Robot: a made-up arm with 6 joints. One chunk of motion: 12 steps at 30 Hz.
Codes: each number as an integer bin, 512 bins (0 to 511) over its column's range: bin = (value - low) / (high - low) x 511, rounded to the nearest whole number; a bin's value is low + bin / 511 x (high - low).
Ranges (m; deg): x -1.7..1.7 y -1.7..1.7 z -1.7..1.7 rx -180..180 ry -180..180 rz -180..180
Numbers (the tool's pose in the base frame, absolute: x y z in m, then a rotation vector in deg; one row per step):
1: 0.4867 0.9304 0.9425 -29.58 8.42 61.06
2: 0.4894 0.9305 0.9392 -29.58 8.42 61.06
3: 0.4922 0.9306 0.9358 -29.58 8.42 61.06
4: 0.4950 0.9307 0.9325 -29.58 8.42 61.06
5: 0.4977 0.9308 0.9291 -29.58 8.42 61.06
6: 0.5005 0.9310 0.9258 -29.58 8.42 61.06
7: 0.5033 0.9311 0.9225 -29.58 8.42 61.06
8: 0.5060 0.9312 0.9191 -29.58 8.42 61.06
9: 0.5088 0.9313 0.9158 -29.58 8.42 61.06
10: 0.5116 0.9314 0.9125 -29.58 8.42 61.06
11: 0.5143 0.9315 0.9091 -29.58 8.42 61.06
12: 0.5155 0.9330 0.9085 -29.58 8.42 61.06
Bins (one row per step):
1: 329 395 397 214 267 342
2: 329 395 397 214 267 342
3: 329 395 396 214 267 342
4: 330 395 396 214 267 342
5: 330 395 395 214 267 342
6: 331 395 395 214 267 342
7: 331 395 394 214 267 342
8: 332 395 394 214 267 342
9: 332 395 393 214 267 342
10: 332 395 393 214 267 342
11: 333 395 392 214 267 342
12: 333 396 392 214 267 342

